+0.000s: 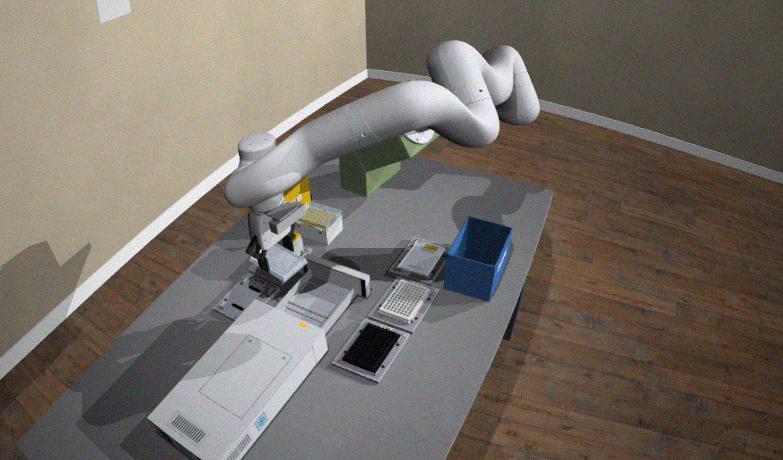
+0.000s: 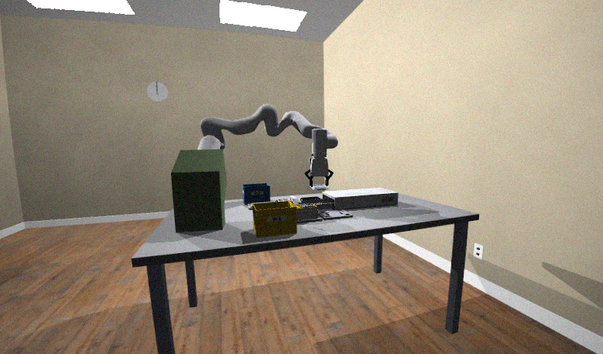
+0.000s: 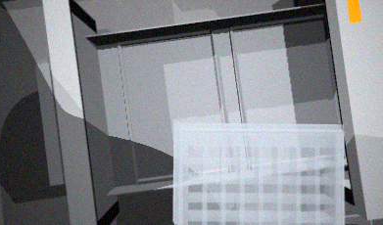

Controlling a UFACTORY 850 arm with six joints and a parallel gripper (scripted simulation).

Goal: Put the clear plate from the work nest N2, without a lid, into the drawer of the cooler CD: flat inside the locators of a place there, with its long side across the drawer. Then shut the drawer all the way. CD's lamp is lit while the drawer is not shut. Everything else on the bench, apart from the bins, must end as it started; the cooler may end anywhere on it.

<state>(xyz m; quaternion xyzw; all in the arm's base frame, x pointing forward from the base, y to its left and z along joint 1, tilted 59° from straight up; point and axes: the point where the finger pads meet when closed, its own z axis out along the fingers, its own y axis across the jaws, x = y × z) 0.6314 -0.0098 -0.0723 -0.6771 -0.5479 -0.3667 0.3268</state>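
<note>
Right now the cooler drawer is 120 mm below my hand, 80 mm to the left of it and 10 mm behind it. Also, from my hand: clear plate 10 mm below; yellow-rimmed tip box 130 mm behind, 120 mm to the right, 100 mm below; white cooler 150 mm ahead, 120 mm below, 80 mm to the left.
</note>
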